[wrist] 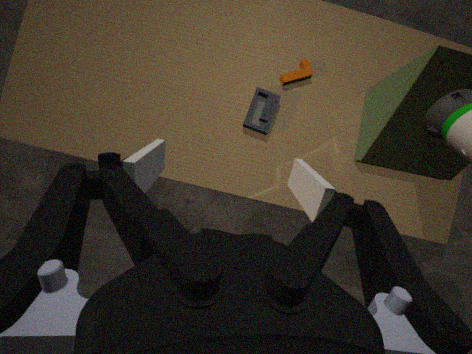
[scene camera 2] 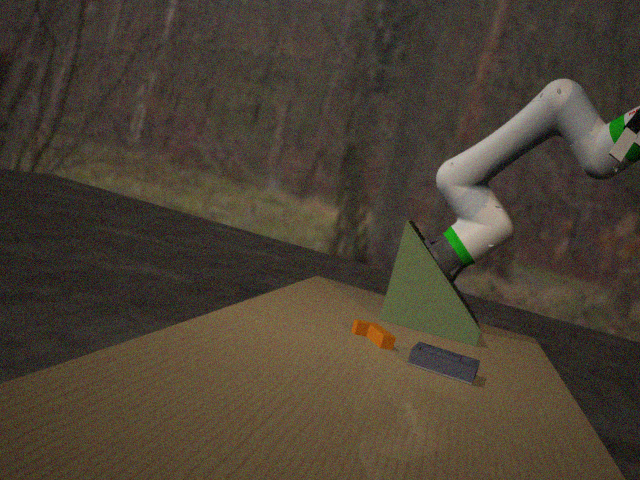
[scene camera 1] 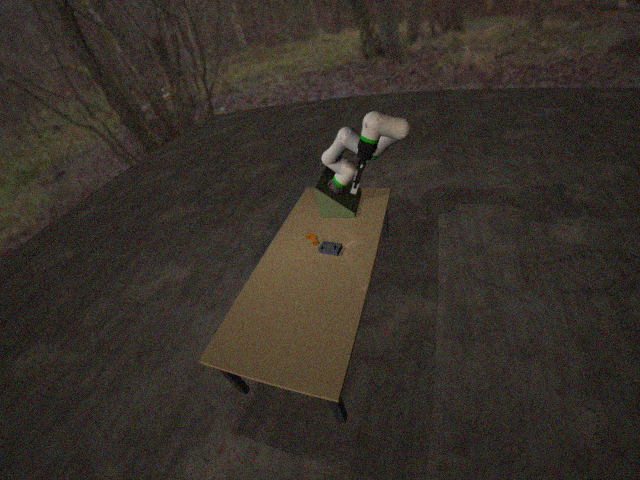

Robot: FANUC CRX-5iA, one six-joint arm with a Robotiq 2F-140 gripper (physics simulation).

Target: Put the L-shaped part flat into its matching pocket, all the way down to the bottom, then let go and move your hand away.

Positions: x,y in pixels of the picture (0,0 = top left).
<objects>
My gripper [wrist: 229,163] is open, holding nothing. An orange L-shaped part [scene camera 2: 377,334] sits on the table.
</objects>
